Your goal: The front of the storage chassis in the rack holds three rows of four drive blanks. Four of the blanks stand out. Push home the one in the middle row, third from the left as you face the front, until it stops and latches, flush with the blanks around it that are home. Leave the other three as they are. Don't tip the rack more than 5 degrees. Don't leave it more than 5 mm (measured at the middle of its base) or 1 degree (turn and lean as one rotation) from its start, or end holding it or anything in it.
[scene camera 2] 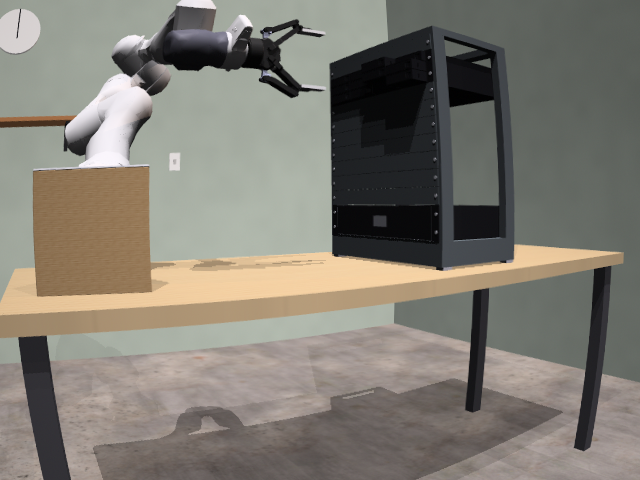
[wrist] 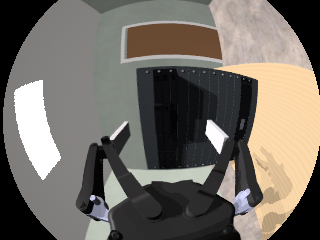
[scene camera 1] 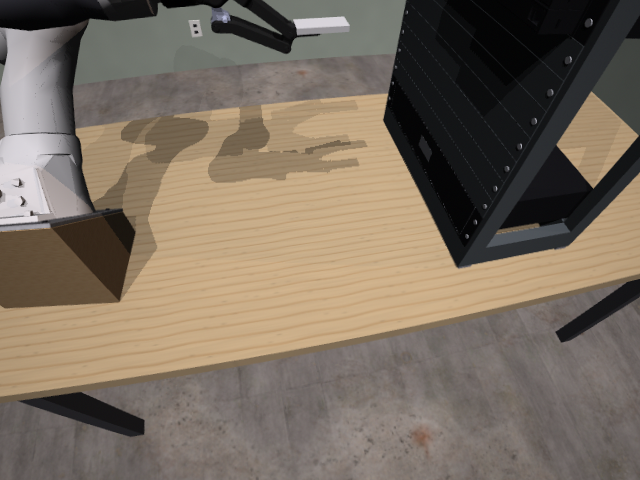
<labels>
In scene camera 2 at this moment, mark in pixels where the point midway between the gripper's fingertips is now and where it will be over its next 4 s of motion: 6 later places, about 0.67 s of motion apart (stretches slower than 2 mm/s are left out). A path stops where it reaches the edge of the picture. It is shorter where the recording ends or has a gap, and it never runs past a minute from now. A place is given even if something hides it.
My gripper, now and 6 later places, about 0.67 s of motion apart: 322,61; 328,65; 348,75; 356,76; 356,76; 363,77; 365,73
</labels>
